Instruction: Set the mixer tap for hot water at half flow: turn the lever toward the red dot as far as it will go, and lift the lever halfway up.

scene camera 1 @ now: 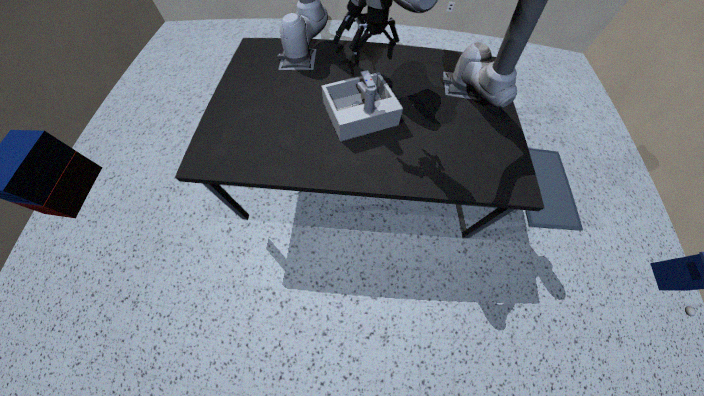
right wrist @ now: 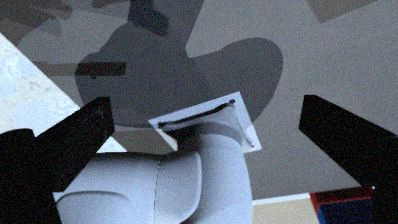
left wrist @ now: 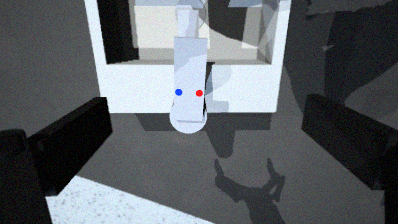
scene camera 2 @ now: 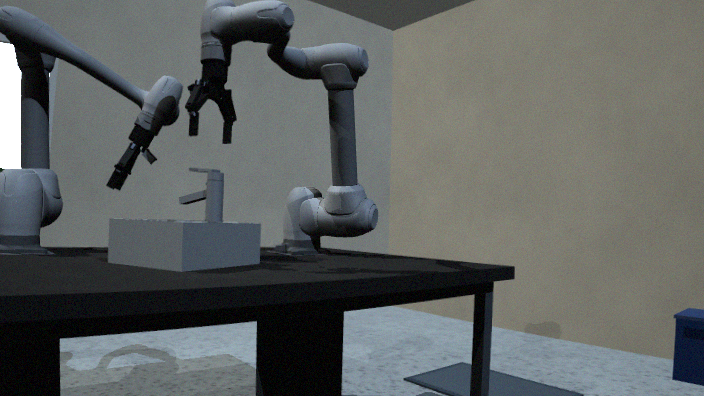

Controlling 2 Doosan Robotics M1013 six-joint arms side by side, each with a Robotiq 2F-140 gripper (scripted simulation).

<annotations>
My left gripper shows in scene camera 1, in the left wrist view (207,113) and in scene camera 2; in the right wrist view it is out of frame. The same spot on my left gripper: (scene camera 1: 375,24) is (scene camera 2: 214,84).
</annotations>
